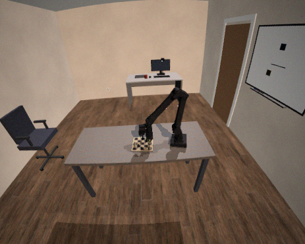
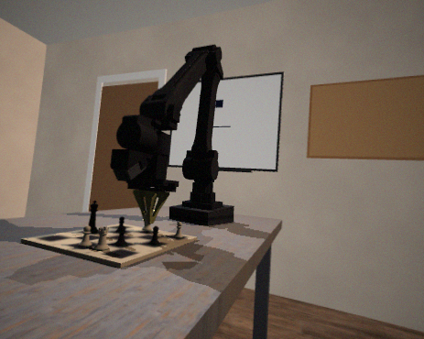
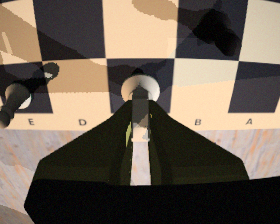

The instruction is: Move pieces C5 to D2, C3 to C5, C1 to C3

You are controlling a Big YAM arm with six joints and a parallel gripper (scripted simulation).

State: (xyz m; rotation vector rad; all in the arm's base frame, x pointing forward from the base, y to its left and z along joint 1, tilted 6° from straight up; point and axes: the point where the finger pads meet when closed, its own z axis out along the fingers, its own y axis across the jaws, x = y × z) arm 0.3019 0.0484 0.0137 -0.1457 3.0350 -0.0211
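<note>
My gripper is now 150 mm short of the white rook, 50 mm to the right of it and 10 mm above it. Round my hand: tall black piece (90 mm ahead, 70 mm to the right, 10 mm above); chessboard (80 mm ahead, 30 mm below, 10 mm to the left).
</note>
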